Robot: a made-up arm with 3 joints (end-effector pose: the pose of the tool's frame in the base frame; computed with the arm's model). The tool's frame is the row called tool. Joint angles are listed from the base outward.
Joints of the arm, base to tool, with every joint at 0 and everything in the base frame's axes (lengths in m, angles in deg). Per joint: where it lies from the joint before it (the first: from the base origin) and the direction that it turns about. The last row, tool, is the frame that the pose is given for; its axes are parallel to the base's.
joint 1: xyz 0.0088 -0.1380 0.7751 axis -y
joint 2: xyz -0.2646 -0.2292 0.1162 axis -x
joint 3: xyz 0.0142 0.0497 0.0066 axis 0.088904 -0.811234 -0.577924
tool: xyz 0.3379 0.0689 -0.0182
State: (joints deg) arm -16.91 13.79 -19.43
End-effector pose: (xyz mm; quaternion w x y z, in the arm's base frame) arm 48.8 -217.2 734.8 0.9444 -0.1200 0.2896 0.0991
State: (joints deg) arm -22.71 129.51 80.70
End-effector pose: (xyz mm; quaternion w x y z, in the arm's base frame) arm -113.3 -69.0 854.0 0.4805 -0.5896 -0.4772 0.4402
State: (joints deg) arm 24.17 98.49 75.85
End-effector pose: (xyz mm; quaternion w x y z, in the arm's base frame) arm -172.8 -73.2 896.8 0.4195 -0.5799 -0.6979 0.0249
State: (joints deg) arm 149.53 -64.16 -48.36
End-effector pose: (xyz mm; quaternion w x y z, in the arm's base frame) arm -57.0 -69.9 531.0 0.3586 -0.2446 -0.7235 0.5368
